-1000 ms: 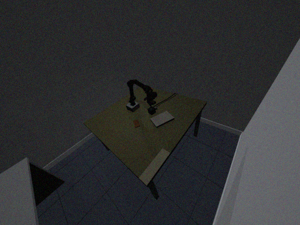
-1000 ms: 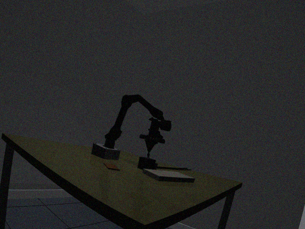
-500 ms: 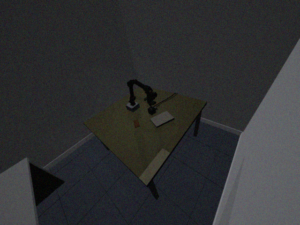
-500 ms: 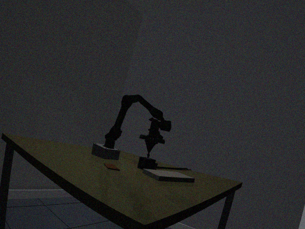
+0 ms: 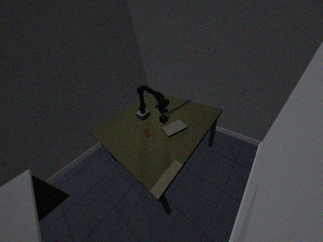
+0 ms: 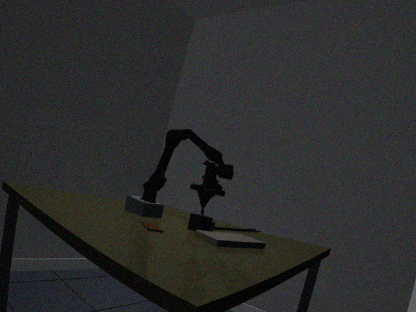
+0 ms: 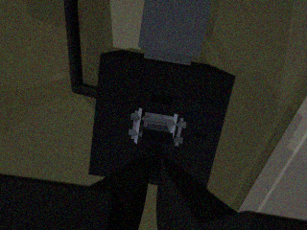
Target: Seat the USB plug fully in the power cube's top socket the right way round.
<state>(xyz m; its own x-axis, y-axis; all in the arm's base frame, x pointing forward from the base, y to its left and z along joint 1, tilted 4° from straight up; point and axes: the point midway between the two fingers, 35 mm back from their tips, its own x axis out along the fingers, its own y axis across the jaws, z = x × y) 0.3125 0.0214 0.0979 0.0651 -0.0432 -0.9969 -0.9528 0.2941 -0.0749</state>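
Right now the dark USB plug is 20 mm below my gripper tip. From my gripper tip the other things lie so: small orange card: 260 mm to the right, 110 mm below, 70 mm behind; then pale flat notebook: 200 mm ahead, 100 mm below, 60 mm to the right.
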